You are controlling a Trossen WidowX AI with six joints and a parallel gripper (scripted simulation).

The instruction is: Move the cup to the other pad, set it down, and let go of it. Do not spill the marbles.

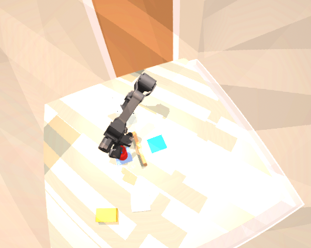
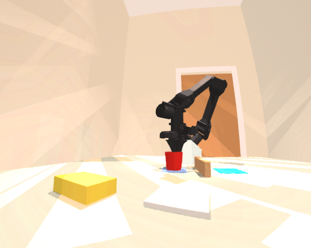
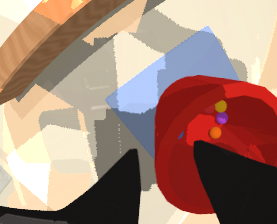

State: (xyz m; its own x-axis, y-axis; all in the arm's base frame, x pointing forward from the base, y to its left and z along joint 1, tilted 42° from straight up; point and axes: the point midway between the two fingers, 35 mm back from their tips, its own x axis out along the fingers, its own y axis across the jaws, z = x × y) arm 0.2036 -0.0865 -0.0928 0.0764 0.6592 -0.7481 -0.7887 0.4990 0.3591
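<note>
Now: the red cup 2 cm ahead of my gripper tip, 2 cm to the right of it and 2 cm below it. Also, from my gripper tip: wooden block (4 cm ahead, 9 cm to the left, 4 cm below); flat white slab (31 cm ahead, 4 cm to the right, 5 cm below); cyan pad (5 cm ahead, 20 cm to the left, 6 cm below).
</note>
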